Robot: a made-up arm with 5 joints.
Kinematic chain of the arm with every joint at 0, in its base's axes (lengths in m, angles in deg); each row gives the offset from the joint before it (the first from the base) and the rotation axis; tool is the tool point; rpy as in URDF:
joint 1: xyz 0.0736 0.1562 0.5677 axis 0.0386 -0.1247 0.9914
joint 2: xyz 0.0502 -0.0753 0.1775 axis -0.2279 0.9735 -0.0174
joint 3: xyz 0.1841 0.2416 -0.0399 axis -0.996 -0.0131 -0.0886
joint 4: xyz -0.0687 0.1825 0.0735 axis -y
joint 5: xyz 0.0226 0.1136 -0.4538 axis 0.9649 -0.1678 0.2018
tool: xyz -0.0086 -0.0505 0.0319 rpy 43.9 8.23 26
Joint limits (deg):
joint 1: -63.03..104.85
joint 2: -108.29..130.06
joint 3: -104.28..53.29
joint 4: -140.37..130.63
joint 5: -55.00..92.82
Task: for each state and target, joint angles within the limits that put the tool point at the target. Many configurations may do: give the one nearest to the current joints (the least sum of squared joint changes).
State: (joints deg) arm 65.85 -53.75 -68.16 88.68 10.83
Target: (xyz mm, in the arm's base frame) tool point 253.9 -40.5 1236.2
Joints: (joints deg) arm 71.50 -76.08 -86.65 126.99 20.02
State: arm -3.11 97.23 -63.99 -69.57 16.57
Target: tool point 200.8 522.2 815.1
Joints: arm 20.03 130.06 -92.86 -70.47 -1.94
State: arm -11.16 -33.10 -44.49 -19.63 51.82
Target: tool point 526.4 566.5 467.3
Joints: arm -24.87 -15.05 -22.23 -0.82 64.77
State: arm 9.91 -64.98 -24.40 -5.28 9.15
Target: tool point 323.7 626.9 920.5
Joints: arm 12.44 -95.52 12.10 -13.10 3.84
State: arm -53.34 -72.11 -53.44 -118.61 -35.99
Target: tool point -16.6 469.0 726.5
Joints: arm -63.03 -51.92 -69.88 -102.90 -31.01
